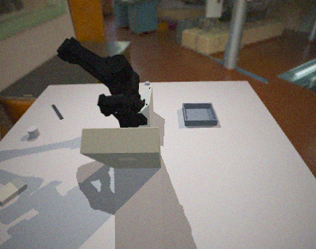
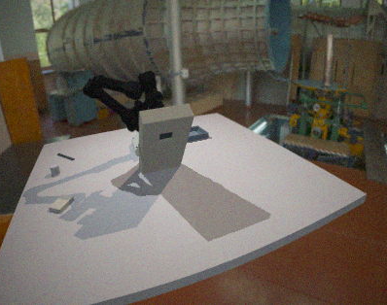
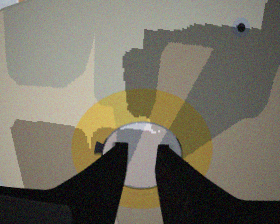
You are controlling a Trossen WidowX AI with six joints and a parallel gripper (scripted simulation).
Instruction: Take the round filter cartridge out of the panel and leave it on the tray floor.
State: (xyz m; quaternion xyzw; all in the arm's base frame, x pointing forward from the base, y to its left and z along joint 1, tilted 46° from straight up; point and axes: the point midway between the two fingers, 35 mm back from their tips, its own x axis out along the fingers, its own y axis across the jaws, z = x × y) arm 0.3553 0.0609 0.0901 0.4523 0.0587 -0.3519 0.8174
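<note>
The service panel is 4 cm behind my gripper tip and 8 cm below it. From my gripper tip the other things lie so: round filter cartridge: 1 cm ahead, 1 cm below; pale flat block: 3 cm behind, 44 cm to the right, 23 cm below; tray: 42 cm behind, 31 cm to the left, 22 cm below.
</note>
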